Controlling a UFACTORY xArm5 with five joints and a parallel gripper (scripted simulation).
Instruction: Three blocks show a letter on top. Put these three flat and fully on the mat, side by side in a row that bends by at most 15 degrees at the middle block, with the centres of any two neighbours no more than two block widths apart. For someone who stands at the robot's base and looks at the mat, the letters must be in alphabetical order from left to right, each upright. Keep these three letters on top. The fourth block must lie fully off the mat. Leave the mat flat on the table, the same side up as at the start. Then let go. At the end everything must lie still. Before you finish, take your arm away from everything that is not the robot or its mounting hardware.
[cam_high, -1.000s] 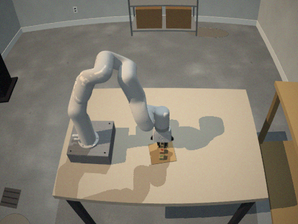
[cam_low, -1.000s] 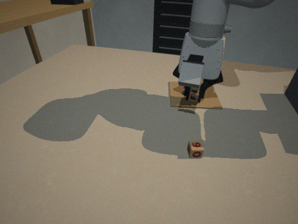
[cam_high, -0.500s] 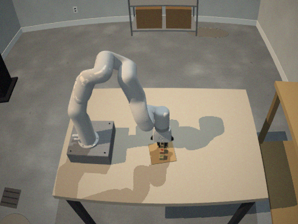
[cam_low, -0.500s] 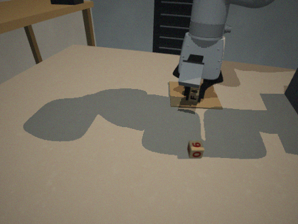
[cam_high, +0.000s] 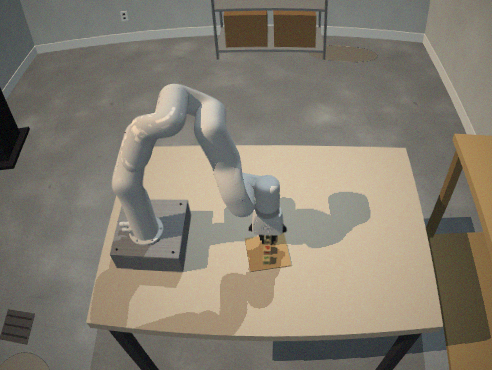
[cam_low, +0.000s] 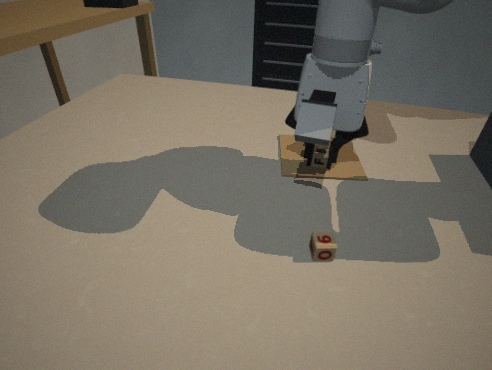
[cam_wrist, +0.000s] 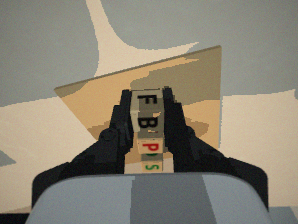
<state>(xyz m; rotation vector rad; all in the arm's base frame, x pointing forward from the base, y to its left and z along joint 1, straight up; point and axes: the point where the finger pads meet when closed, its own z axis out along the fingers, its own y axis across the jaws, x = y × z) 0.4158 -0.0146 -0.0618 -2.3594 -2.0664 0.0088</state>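
Right now my hand is 40 mm to the left of the tan mat and 30 mm above it. The rest, counted from my hand: green-marked block 10 mm behind, 80 mm to the right, 10 mm below; then red-marked block 190 mm to the left, 20 mm below.
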